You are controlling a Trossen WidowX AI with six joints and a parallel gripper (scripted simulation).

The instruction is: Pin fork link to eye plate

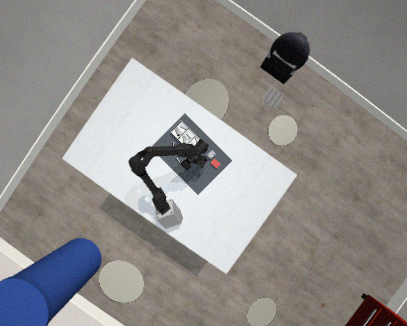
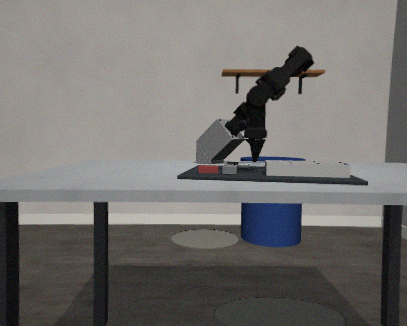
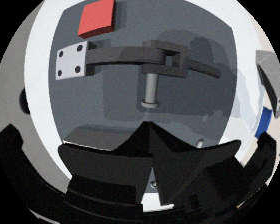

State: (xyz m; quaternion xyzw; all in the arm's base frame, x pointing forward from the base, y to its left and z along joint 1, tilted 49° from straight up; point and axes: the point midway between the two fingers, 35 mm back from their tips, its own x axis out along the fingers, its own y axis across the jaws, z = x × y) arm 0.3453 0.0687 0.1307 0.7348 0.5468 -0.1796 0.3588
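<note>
My hand is 5 cm above the grey pin and 4 cm to the left of it. Round my hand: dark mat 7 cm below, 3 cm to the left, 1 cm behind; then fork link 7 cm to the right, 5 cm below, 2 cm behind; then eye plate 7 cm to the right, 5 cm below, 2 cm ahead.
</note>
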